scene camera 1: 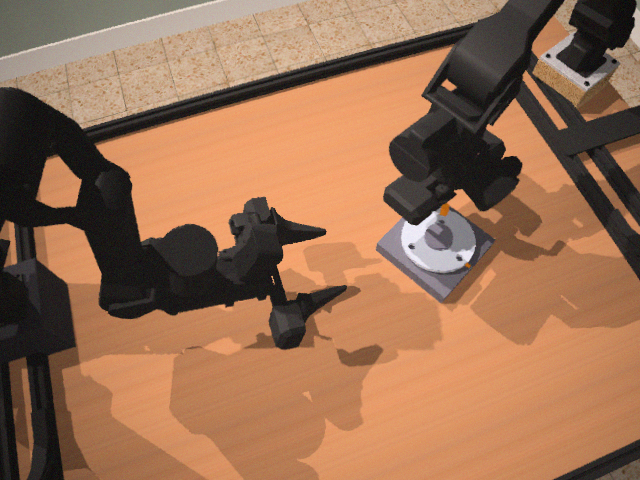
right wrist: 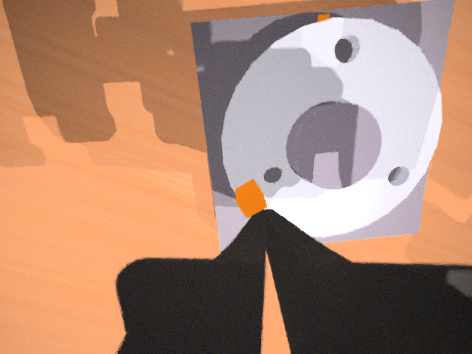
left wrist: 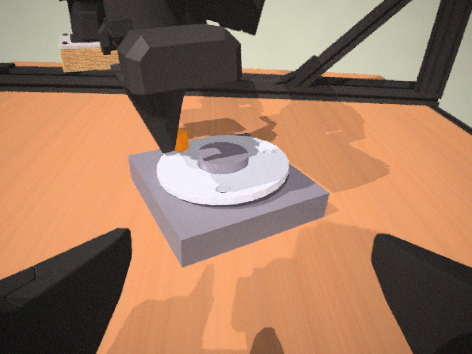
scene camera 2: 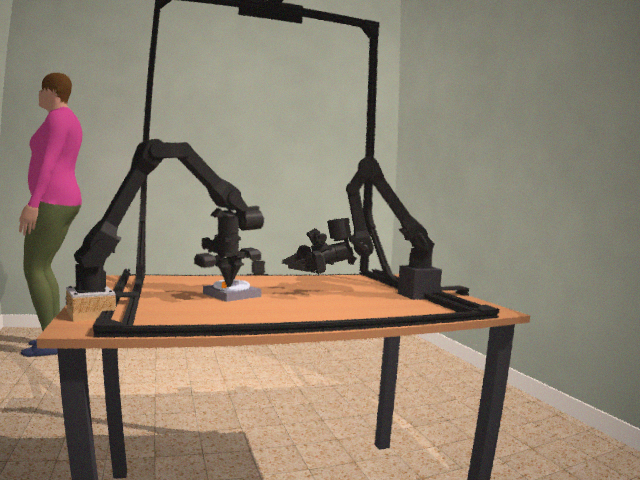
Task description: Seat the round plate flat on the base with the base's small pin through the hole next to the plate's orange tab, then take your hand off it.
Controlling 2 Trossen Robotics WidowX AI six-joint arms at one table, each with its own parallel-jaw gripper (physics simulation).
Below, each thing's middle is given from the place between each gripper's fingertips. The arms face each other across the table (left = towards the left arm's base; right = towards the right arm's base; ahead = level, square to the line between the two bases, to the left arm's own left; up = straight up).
The round boss (right wrist: 334, 146) is 4 cm behind my right hand and 2 cm to the left of it. Also, from my right hand: white round plate (scene camera 1: 463, 245) 4 cm behind, 2 cm to the left; grey square base (scene camera 1: 439, 285) 4 cm behind, 2 cm to the left, 2 cm below.
The white round plate lies 16 cm to the right of my left hand, 6 cm below it and 2 cm behind it. Also, from my left hand: round boss (16 cm to the right, 6 cm below, 2 cm behind); then grey square base (16 cm to the right, 8 cm below, 2 cm behind).
